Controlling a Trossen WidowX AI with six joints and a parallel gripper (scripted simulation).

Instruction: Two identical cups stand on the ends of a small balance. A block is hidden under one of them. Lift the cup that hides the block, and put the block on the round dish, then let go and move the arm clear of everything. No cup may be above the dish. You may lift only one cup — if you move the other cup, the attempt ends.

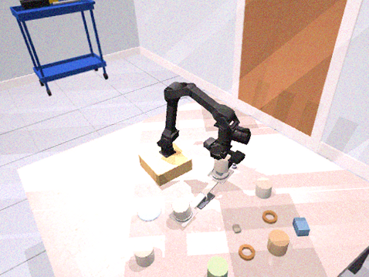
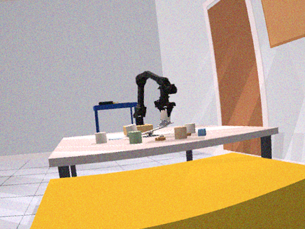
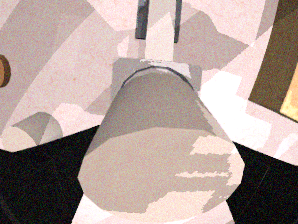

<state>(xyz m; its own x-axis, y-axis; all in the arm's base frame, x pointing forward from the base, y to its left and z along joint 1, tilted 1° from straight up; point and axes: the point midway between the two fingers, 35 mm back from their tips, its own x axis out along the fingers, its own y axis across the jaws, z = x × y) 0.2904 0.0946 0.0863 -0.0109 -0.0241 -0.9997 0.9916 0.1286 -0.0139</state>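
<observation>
Now: gripper tip 10 mm to the left of the grey block and 30 mm above it. Also, from my gripper tip: dark object 40 mm behind, 130 mm to the left, 110 mm below; blue block 380 mm ahead, 40 mm to the left, 100 mm below; round white dish 90 mm behind, 350 mm to the right, 120 mm below.
</observation>
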